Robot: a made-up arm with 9 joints.
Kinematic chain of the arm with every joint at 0, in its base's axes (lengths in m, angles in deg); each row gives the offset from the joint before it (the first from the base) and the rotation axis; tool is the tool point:
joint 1: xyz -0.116 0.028 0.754 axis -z
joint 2: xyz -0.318 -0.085 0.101 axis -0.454 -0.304 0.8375
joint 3: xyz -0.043 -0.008 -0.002 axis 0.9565 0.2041 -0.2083
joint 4: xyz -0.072 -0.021 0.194 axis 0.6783 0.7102 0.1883
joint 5: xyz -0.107 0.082 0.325 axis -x
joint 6: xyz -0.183 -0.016 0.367 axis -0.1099 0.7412 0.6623
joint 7: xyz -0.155 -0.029 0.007 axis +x
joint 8: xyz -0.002 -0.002 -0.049 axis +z
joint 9: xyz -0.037 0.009 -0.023 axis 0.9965 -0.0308 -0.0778
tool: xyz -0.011 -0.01 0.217
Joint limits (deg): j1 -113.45..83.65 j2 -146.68..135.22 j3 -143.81..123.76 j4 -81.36..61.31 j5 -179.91..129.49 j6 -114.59..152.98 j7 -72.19..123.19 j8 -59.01..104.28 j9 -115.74..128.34
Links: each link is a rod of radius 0.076 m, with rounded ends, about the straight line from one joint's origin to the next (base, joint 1, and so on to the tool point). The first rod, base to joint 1, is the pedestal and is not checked.
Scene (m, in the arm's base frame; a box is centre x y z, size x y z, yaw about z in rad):
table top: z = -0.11
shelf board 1: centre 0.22 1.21 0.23 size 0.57 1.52 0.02 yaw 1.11
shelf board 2: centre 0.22 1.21 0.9 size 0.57 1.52 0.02 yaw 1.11
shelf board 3: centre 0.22 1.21 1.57 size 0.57 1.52 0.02 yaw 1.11
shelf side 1: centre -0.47 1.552 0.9 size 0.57 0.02 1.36 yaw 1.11
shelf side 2: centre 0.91 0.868 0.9 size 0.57 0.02 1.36 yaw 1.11
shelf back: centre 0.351 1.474 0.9 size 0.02 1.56 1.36 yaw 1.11
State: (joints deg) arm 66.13 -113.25 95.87 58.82 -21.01 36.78 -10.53 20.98 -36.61
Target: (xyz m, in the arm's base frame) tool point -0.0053 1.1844 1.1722
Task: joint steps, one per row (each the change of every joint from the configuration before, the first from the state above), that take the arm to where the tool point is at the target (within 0.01 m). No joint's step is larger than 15 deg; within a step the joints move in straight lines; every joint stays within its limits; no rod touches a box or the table.
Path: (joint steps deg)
1: -10.13 2.12 5.19 0.83 -10.05 14.63 7.12 3.15 13.36
2: -10.13 2.12 5.19 0.83 -10.05 14.63 7.13 3.14 13.35
3: -10.13 2.12 5.18 0.83 -10.05 14.64 7.12 3.15 13.36
4: -9.87 -13.12 -8.39 -4.61 -8.89 -13.84 -8.07 -3.62 -10.91
5: -9.88 -13.12 -8.40 -4.61 -8.88 -13.84 -8.07 -3.63 -10.91
6: -9.87 -13.13 -8.39 -4.61 -8.89 -13.84 -8.07 -3.62 -10.91
7: 11.68 2.35 0.56 -2.77 13.10 -2.86 -1.66 -0.25 -4.50
8: 11.68 2.34 0.56 -2.76 13.10 -2.86 -1.65 -0.25 -4.50
9: 11.68 2.35 0.55 -2.76 13.10 -2.86 -1.65 -0.25 -4.50

